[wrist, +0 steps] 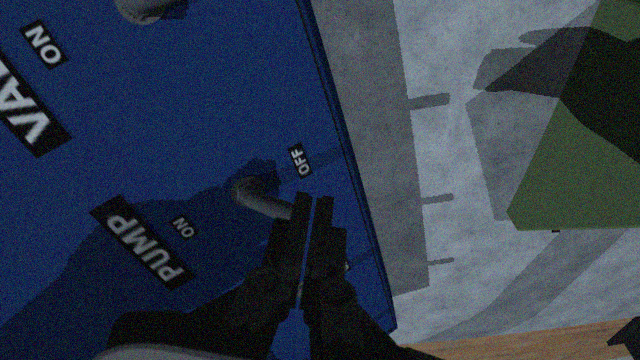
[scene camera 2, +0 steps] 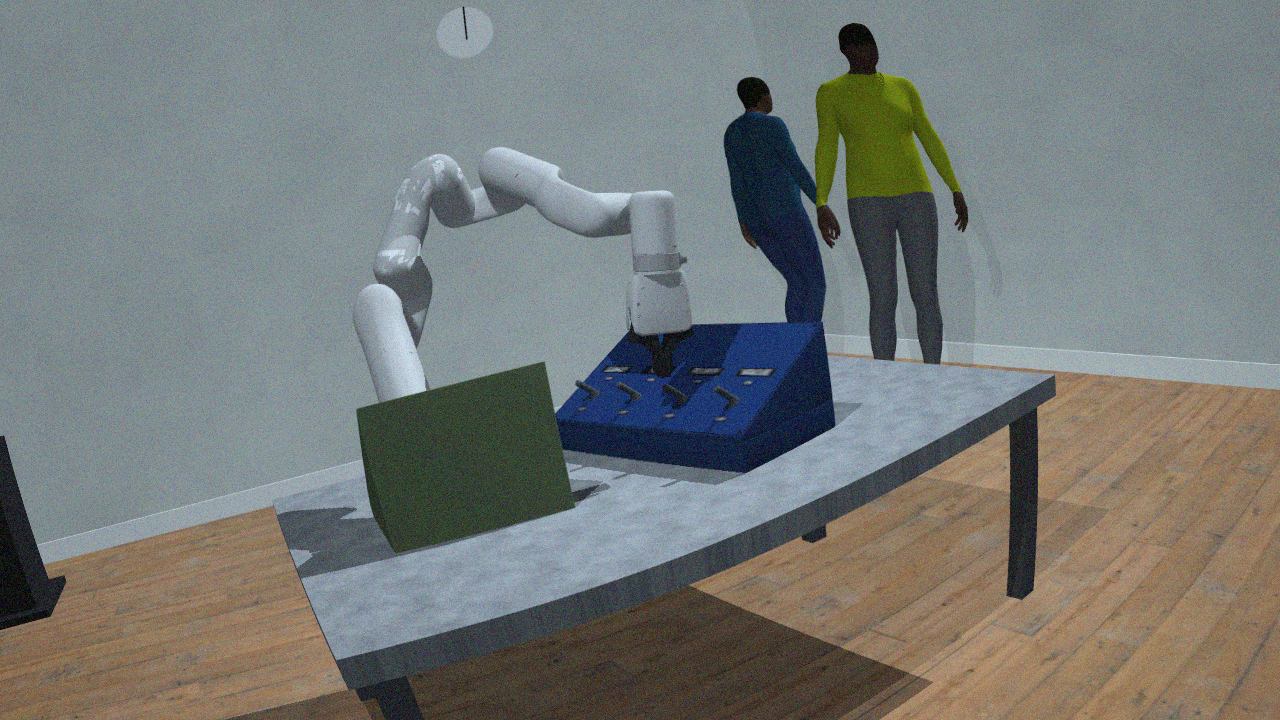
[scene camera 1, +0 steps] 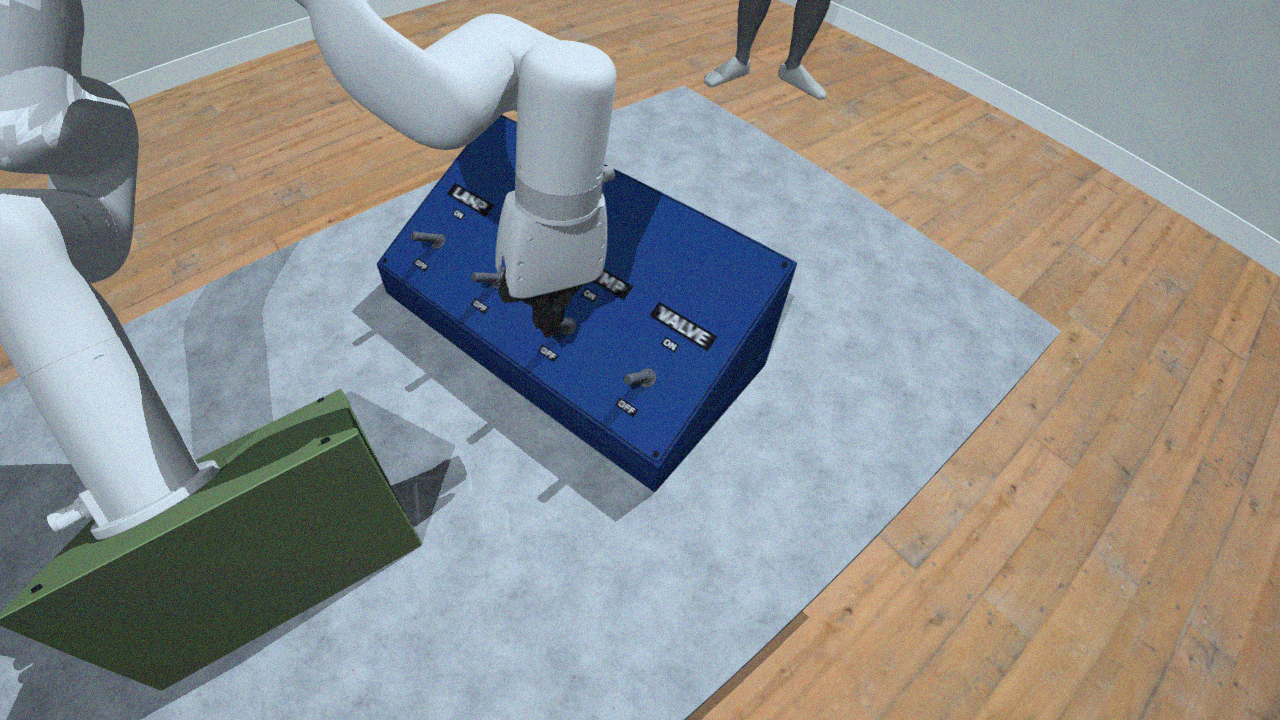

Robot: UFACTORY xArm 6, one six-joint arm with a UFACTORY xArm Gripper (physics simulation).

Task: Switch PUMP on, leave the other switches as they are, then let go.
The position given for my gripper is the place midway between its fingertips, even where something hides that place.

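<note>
You can see my gripper (scene camera 1: 547, 327) here, and there's my gripper (wrist: 311, 217) again, and also my gripper (scene camera 2: 663, 376). There's a pump lever (wrist: 273, 207) too.
</note>
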